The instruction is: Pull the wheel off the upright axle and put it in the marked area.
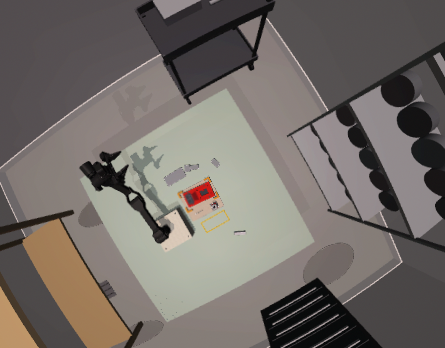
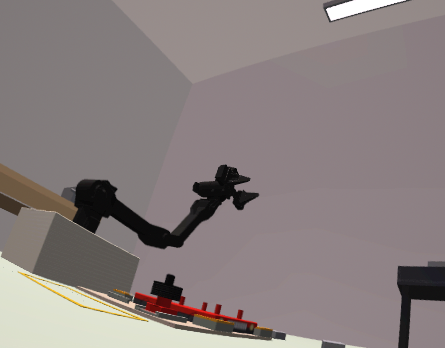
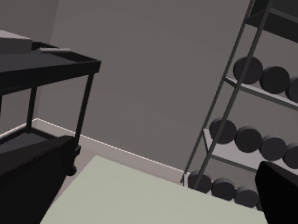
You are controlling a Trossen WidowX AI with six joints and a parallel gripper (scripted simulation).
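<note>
The wheel is 48 cm to the right of my gripper tip, 40 cm below it and 18 cm ahead of it. From my gripper tip the other things lie so: axle 48 cm to the right, 40 cm below, 17 cm ahead.
</note>
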